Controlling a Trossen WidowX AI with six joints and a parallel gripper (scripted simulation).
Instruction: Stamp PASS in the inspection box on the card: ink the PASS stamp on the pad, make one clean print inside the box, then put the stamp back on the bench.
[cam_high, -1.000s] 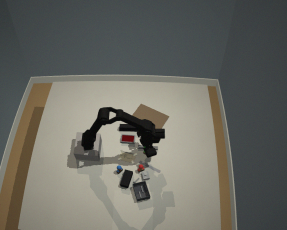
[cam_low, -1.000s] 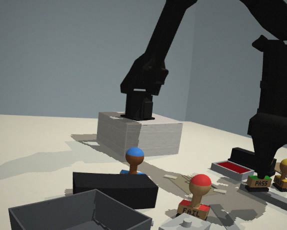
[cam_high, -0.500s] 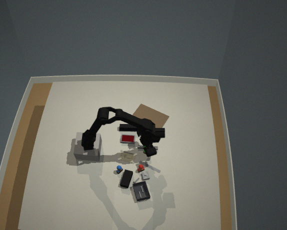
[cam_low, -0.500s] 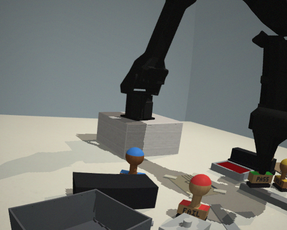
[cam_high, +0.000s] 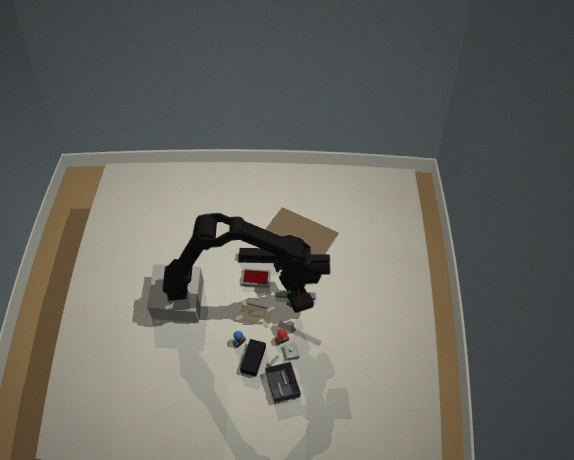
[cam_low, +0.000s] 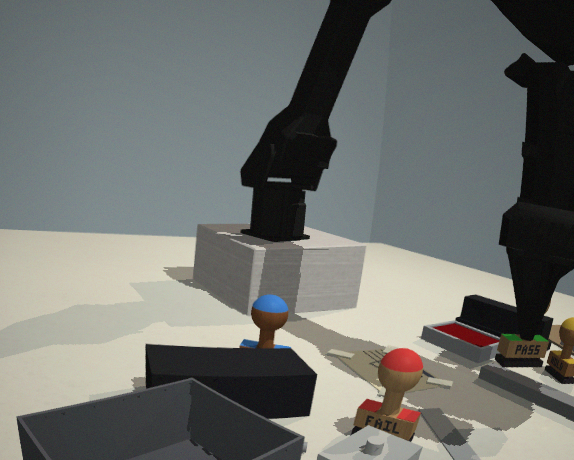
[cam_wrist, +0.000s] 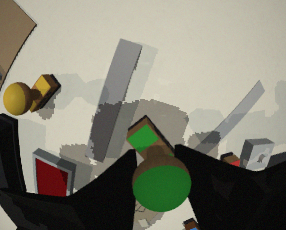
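Right now the red ink pad is 10 cm behind my gripper tip, 13 cm to the left of it and 6 cm below it. From my gripper tip the other things lie so: pass stamp right at my gripper tip; grey bar 2 cm ahead, 4 cm to the left, 6 cm below; yellow stamp 3 cm ahead, 12 cm to the left, 5 cm below.
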